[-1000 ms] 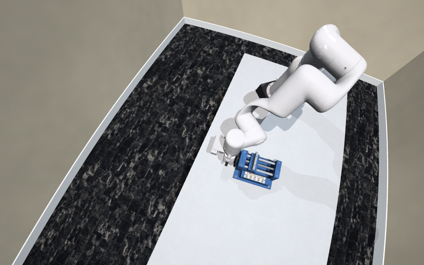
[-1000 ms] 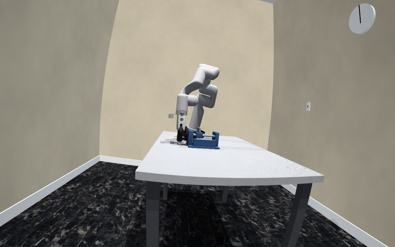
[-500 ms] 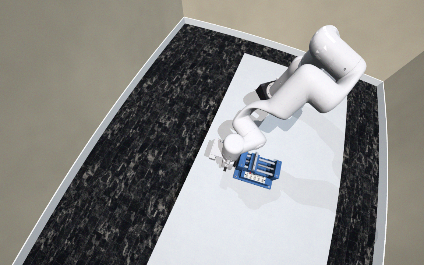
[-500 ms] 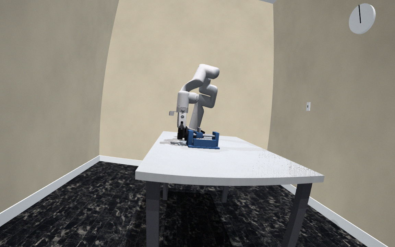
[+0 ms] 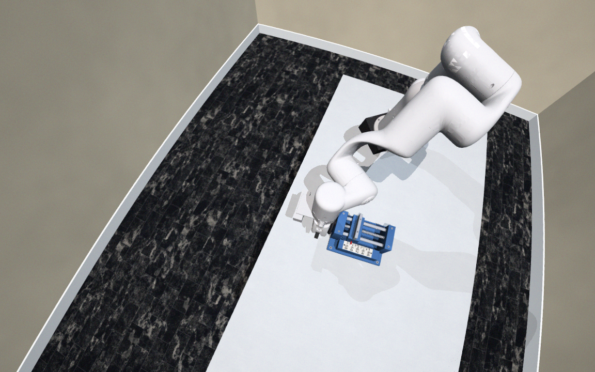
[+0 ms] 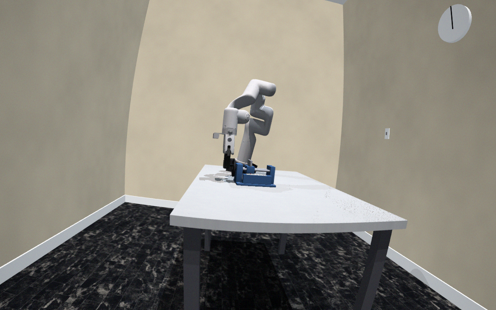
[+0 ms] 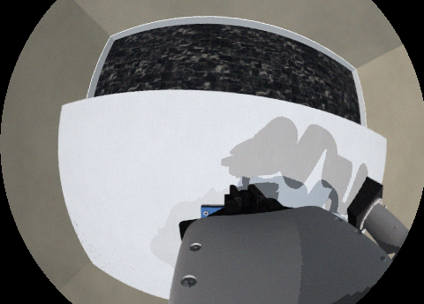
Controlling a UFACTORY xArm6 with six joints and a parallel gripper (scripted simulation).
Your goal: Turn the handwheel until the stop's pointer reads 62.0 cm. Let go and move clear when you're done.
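Now: hand 2 cm to the right of the handwheel and 1 cm above it. Also, from my hand: stop 13 cm to the left.
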